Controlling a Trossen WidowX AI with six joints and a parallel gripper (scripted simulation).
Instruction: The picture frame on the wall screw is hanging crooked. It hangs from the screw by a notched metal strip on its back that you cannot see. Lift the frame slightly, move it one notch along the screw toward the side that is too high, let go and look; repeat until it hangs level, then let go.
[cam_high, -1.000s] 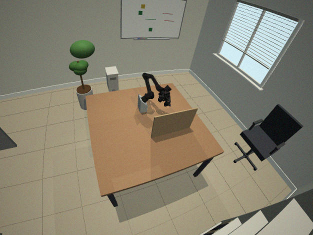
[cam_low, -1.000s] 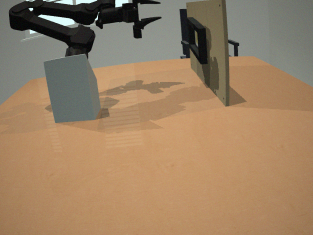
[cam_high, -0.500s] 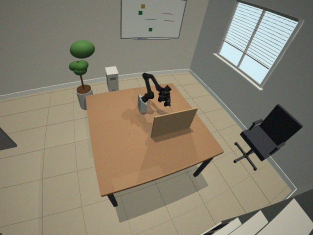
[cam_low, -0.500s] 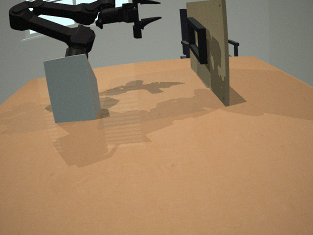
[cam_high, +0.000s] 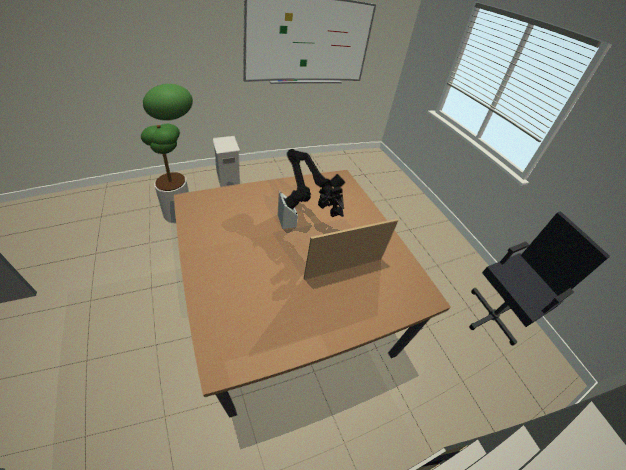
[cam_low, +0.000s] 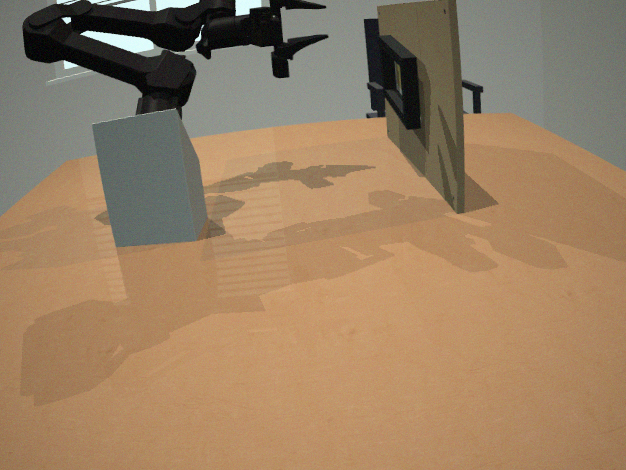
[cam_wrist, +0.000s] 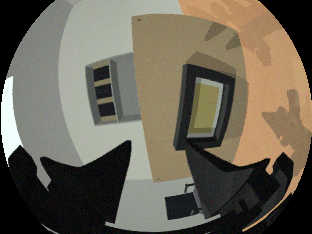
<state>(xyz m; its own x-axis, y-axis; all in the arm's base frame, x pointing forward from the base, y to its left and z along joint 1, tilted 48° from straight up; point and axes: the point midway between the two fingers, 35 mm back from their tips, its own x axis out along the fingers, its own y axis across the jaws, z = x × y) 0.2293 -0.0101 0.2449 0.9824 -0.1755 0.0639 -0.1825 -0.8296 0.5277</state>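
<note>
My gripper tip is now 130 mm short of the black picture frame and 110 mm above it. From my gripper tip the other things lie so: tan wall board: 140 mm ahead, 130 mm below, 10 mm to the right.
</note>
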